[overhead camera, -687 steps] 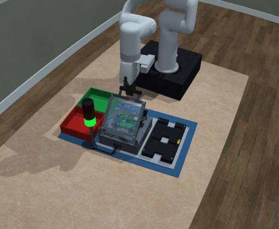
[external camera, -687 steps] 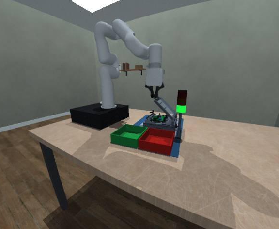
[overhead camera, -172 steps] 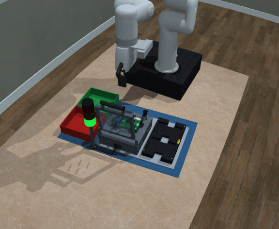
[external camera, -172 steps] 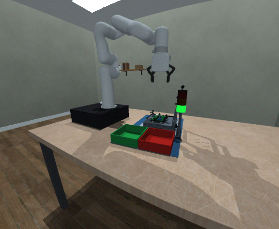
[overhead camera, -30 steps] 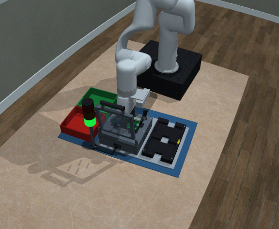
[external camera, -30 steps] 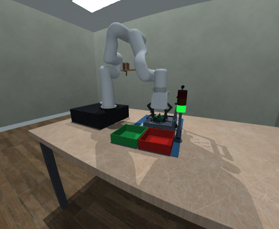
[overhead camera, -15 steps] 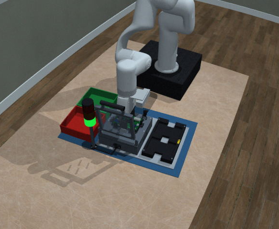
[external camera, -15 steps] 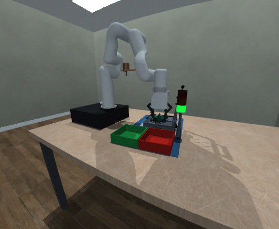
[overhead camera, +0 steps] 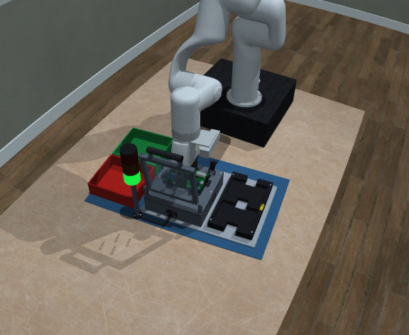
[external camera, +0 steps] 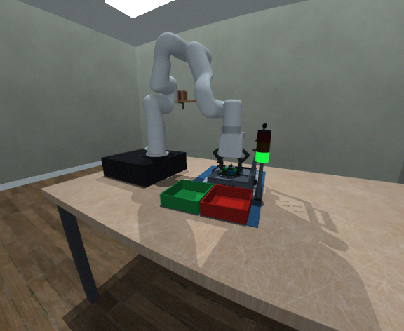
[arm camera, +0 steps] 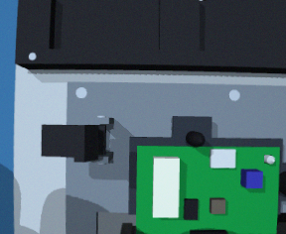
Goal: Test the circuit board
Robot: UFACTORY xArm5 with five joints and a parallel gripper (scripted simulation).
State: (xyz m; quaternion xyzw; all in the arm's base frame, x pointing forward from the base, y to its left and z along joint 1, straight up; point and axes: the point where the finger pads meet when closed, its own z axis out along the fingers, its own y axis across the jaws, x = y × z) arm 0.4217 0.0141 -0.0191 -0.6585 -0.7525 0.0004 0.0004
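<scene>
Right now the green bin is 21 cm to the right of my hand, 8 cm behind it and 7 cm below it. From my hand the other things lie so: lid 11 cm ahead, 10 cm above, 2 cm to the left; green circuit board 1 cm below; black latch 7 cm behind, 5 cm to the left, 1 cm above.
</scene>
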